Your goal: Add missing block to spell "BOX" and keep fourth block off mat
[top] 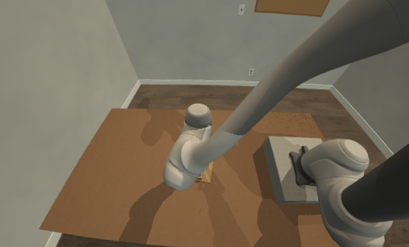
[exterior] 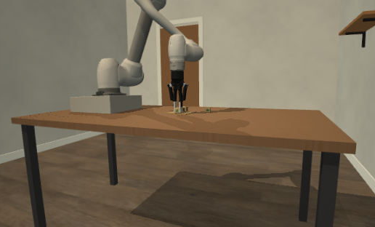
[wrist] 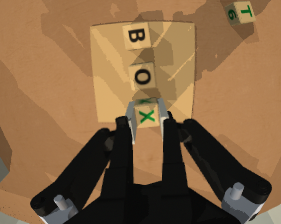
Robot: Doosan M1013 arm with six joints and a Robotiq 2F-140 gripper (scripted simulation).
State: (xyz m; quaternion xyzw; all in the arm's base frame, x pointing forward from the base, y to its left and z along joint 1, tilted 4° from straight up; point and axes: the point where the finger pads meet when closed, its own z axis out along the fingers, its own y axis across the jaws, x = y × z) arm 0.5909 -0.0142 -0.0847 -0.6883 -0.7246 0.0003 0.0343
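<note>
My hand is 5 cm to the right of the mat and 4 cm above it.
</note>
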